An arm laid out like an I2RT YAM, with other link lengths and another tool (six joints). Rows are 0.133 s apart.
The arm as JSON. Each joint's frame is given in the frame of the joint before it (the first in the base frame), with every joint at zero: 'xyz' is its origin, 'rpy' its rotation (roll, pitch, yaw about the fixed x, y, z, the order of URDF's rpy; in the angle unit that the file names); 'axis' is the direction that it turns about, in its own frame. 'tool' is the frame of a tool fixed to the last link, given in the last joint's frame.
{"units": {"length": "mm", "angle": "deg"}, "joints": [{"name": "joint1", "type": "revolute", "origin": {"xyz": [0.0, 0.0, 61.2], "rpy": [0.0, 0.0, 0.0]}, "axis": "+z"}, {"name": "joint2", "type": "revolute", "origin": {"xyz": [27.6, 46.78, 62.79], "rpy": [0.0, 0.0, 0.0]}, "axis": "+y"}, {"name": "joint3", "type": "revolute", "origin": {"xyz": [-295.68, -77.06, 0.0], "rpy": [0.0, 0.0, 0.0]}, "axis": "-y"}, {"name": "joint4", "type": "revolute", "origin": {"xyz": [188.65, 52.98, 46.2], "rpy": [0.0, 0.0, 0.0]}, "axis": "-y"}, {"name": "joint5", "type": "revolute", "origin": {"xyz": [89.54, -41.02, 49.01], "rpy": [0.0, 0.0, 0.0]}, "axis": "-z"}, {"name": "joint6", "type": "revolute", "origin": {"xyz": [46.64, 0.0, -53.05], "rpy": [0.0, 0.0, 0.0]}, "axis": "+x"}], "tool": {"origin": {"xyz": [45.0, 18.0, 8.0], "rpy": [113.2, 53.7, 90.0]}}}
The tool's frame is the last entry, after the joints.
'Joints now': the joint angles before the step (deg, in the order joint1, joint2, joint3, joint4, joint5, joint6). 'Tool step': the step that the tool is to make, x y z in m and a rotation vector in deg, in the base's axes. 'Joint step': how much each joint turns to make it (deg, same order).
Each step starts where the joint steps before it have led.
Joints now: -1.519 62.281 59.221 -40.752 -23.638 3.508
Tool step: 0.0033 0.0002 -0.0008 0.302 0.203 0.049
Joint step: -0.003 0.704 -0.008 0.579 -0.243 0.194
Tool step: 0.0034 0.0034 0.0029 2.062 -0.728 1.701
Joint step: 0.012 0.666 -0.009 1.511 -2.658 0.381
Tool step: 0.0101 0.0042 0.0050 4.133 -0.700 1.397
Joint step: -0.003 1.763 0.055 3.454 -3.827 2.424
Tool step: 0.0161 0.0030 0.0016 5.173 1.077 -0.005
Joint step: 0.037 3.022 -0.034 4.301 -3.327 4.628
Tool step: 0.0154 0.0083 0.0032 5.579 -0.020 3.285
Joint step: 0.687 3.373 0.013 5.254 -5.540 3.335
